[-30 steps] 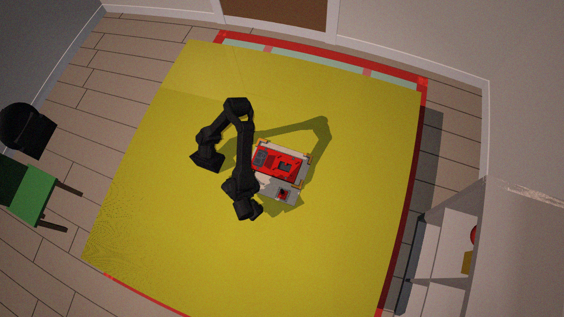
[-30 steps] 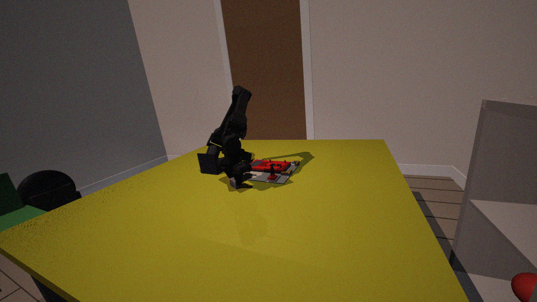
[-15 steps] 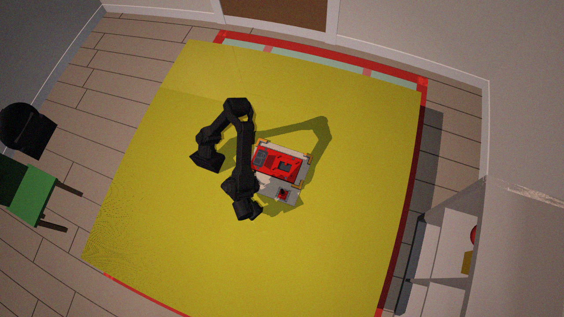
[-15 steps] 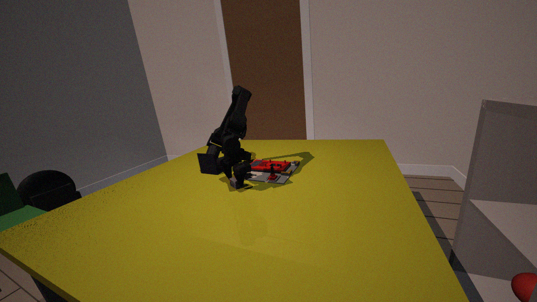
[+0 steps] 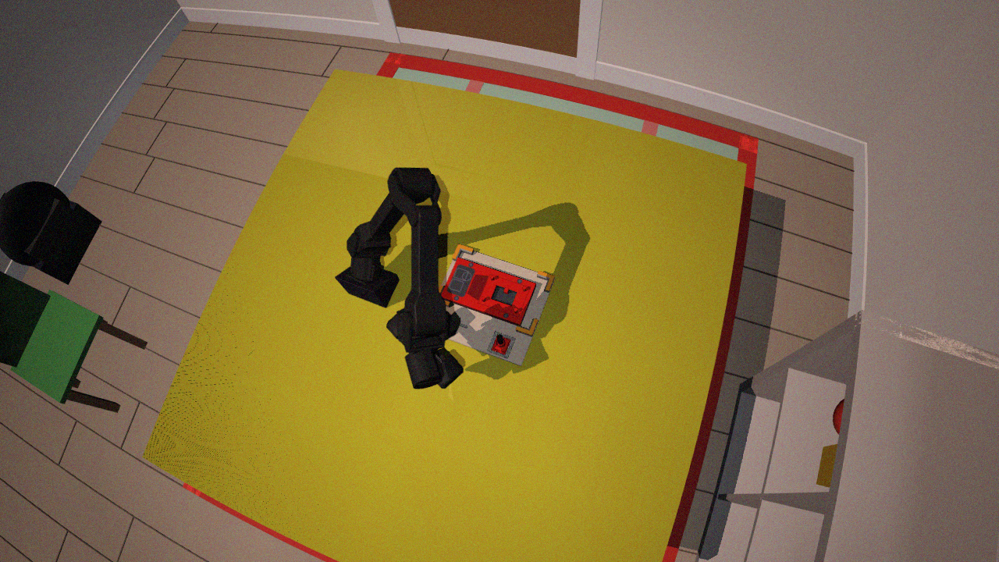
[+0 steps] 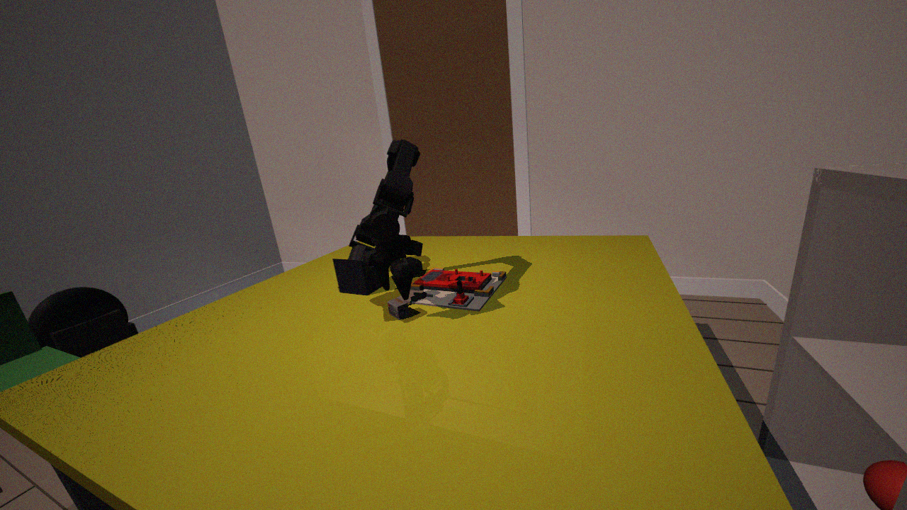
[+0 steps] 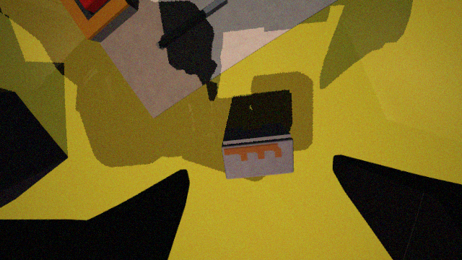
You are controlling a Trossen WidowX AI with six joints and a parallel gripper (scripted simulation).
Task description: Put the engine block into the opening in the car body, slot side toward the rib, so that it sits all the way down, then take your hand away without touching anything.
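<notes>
My gripper tip is now 4 cm above the engine block. Also, from my gripper tip: beige base plate: 5 cm ahead, 20 cm to the left, 4 cm below.
</notes>
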